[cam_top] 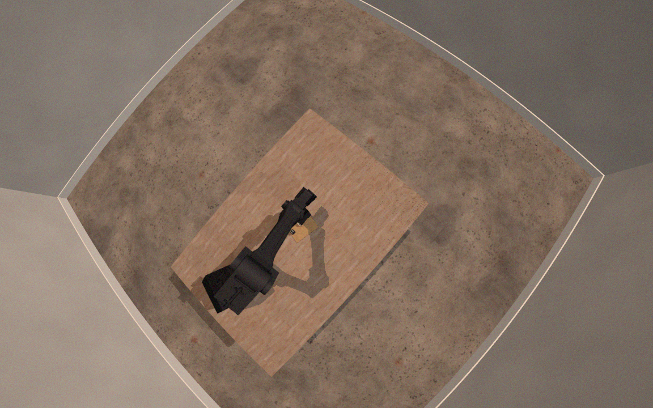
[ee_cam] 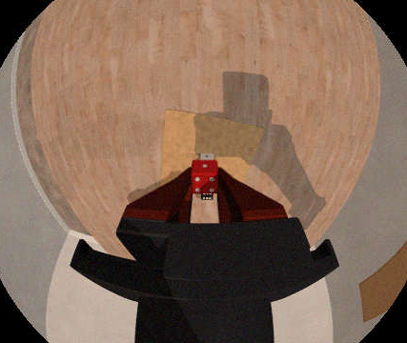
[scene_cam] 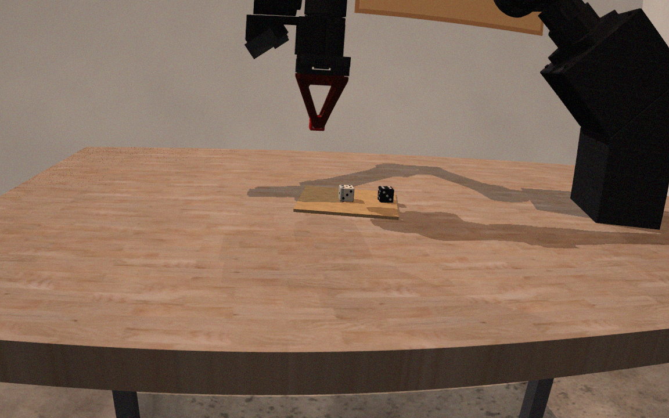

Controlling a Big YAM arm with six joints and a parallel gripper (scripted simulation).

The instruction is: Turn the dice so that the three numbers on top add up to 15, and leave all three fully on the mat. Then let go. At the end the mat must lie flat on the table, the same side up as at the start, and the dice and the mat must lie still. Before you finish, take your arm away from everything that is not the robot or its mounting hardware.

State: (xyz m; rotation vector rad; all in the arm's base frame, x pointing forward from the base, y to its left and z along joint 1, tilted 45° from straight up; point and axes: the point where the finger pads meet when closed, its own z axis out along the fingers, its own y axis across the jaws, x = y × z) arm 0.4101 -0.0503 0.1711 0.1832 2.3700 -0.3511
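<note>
The white die lies 10 cm below my hand, 5 cm behind it and 1 cm to the left of it. From my hand the other things lie so: tan mat 11 cm below, 5 cm behind, 1 cm to the left; then red die right at my hand; then black die 10 cm below, 10 cm behind, 3 cm to the left.
</note>
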